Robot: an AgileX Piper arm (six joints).
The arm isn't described. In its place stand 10 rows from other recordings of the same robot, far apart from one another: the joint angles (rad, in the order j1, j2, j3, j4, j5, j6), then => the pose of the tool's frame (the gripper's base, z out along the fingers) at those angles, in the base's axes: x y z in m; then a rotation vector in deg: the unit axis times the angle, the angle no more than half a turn.
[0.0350, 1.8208, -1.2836, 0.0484, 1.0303, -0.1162] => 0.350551 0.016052 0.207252 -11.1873 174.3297 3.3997
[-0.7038, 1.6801, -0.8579, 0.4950, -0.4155, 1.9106] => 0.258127 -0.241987 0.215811 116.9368 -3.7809 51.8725
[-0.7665, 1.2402, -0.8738, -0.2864, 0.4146, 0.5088] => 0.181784 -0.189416 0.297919 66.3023 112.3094 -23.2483
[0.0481, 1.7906, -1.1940, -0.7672, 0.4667, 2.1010] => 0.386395 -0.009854 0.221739 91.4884 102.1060 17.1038
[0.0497, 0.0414, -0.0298, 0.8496, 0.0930, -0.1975] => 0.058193 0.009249 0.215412 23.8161 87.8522 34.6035
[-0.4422, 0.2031, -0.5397, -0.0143, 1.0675, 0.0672] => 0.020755 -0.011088 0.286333 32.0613 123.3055 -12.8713
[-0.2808, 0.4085, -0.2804, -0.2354, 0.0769, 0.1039] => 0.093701 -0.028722 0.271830 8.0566 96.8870 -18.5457
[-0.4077, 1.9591, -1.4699, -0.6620, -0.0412, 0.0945] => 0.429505 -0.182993 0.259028 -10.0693 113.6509 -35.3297
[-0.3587, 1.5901, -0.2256, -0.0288, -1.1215, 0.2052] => 0.213861 -0.077660 0.156807 25.8890 95.5465 -5.7378
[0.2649, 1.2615, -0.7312, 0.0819, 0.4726, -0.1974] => 0.232946 0.066704 0.244074 -28.4544 139.6422 6.0533
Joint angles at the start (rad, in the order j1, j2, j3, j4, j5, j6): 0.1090, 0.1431, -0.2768, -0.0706, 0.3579, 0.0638
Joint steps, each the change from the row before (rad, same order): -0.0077, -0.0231, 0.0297, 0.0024, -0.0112, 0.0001; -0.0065, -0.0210, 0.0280, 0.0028, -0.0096, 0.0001; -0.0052, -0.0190, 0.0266, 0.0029, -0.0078, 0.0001; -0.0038, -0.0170, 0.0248, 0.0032, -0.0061, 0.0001; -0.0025, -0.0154, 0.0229, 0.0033, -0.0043, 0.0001; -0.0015, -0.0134, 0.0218, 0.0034, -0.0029, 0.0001; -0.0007, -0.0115, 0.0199, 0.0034, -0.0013, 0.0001; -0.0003, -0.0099, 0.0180, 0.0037, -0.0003, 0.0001
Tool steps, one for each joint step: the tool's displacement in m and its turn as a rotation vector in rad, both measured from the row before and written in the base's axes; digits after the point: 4 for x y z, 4 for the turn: -0.0012, -0.0004, -0.0075, 0.0027, -0.0043, -0.0064; -0.0009, -0.0003, -0.0073, 0.0029, -0.0023, -0.0053; -0.0007, -0.0002, -0.0071, 0.0028, 0.0001, -0.0041; -0.0005, -0.0001, -0.0068, 0.0030, 0.0020, -0.0028; -0.0004, 0.0000, -0.0064, 0.0030, 0.0035, -0.0017; -0.0002, 0.0000, -0.0063, 0.0030, 0.0058, -0.0007; -0.0001, 0.0001, -0.0059, 0.0028, 0.0074, -0.0001; 0.0000, 0.0001, -0.0055, 0.0031, 0.0081, 0.0003
